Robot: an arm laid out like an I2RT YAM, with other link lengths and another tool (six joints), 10 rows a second.
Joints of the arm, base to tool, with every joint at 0 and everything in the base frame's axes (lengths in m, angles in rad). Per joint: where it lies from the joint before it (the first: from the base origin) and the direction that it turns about. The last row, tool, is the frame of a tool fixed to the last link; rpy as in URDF.
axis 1: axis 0 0 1 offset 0 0 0.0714
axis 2: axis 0 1 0 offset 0.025 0.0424 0.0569
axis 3: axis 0 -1 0 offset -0.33 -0.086 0
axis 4: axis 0 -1 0 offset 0.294 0.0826 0.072
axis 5: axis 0 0 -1 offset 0.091 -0.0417 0.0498
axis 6: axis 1 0 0 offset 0.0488 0 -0.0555
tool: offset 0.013 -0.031 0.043 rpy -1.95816 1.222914 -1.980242
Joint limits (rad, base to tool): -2.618..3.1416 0..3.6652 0..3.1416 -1.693..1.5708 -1.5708..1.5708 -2.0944..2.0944
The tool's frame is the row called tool.
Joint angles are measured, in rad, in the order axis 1, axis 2, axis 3, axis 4, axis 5, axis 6. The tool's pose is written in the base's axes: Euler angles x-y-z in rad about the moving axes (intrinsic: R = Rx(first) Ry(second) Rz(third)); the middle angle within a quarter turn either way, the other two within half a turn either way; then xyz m. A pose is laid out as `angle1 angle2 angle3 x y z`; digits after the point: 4 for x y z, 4 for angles.
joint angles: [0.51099 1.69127 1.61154 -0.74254 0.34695 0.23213]
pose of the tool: 3.0853 0.6874 2.7234 0.4460 0.1797 0.4247
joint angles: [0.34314 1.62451 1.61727 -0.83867 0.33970 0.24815]
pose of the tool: 2.9579 0.6435 2.9399 0.4430 0.0929 0.4449
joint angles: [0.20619 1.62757 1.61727 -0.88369 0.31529 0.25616]
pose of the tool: 2.8899 0.5669 3.0774 0.4491 0.0319 0.4374
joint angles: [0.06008 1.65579 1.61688 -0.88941 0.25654 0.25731]
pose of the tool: 2.8748 0.4998 -3.0931 0.4588 -0.0305 0.4220
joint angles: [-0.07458 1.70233 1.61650 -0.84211 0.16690 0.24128]
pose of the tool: 2.9022 0.4802 -3.0189 0.4721 -0.0882 0.4029
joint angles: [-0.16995 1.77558 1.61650 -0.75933 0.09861 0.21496]
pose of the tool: 2.9217 0.4830 -2.9795 0.4922 -0.1332 0.3759
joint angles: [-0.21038 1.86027 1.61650 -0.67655 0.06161 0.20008]
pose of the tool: 2.9391 0.4825 -2.9724 0.5157 -0.1565 0.3422
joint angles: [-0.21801 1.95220 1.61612 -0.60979 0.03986 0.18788]
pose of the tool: 2.9644 0.4624 -2.9941 0.5398 -0.1643 0.3010
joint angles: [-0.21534 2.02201 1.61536 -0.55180 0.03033 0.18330]
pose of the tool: 2.9789 0.4532 -3.0093 0.5573 -0.1658 0.2688
